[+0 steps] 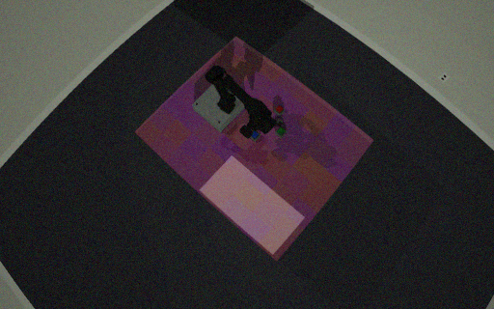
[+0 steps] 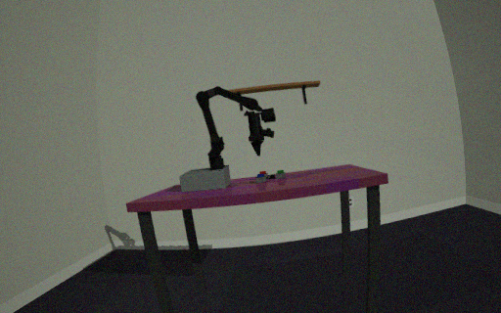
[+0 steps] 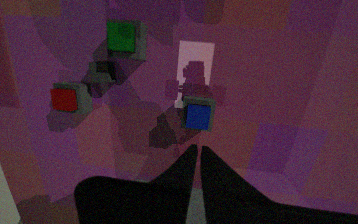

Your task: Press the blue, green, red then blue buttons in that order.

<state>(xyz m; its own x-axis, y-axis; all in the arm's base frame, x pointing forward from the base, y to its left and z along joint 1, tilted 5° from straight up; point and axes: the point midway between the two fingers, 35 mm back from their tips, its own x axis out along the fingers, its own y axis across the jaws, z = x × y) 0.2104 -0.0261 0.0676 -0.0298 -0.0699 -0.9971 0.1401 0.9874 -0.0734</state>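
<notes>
My gripper tip is now 90 mm above the blue button. Round my gripper tip: green button: 110 mm ahead, 100 mm to the left, 90 mm below.
</notes>
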